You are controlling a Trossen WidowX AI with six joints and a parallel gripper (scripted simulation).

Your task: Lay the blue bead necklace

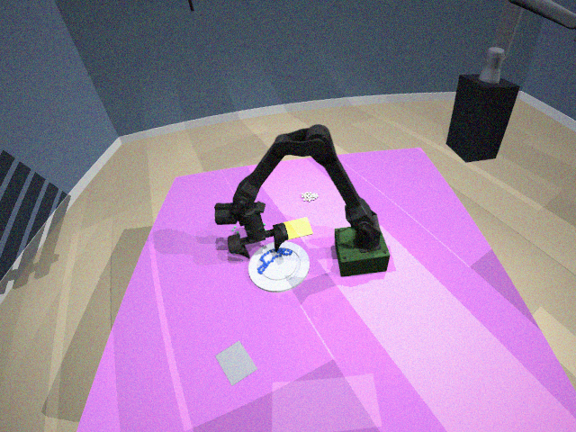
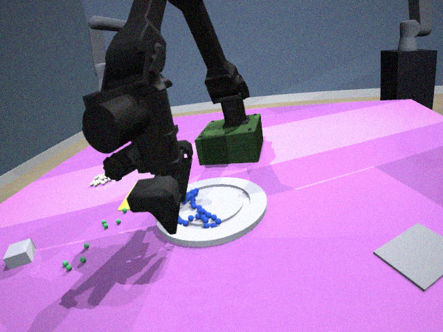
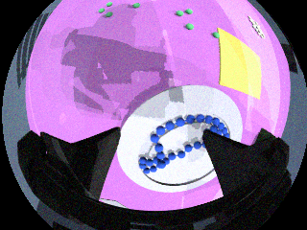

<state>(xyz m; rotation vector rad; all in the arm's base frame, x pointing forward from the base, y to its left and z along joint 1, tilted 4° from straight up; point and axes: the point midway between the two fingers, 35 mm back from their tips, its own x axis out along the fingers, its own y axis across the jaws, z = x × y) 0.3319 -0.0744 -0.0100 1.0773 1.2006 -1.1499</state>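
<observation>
My gripper tip is now 50 mm past the round white bead board, 40 mm to the right of it and 10 mm above it. The rest, counted from my gripper tip: yellow sheet 120 mm behind, 110 mm to the right, 20 mm below; grey tile 350 mm to the left, 90 mm ahead, 20 mm below; cube 280 mm to the right, 100 mm ahead, 10 mm below.
</observation>
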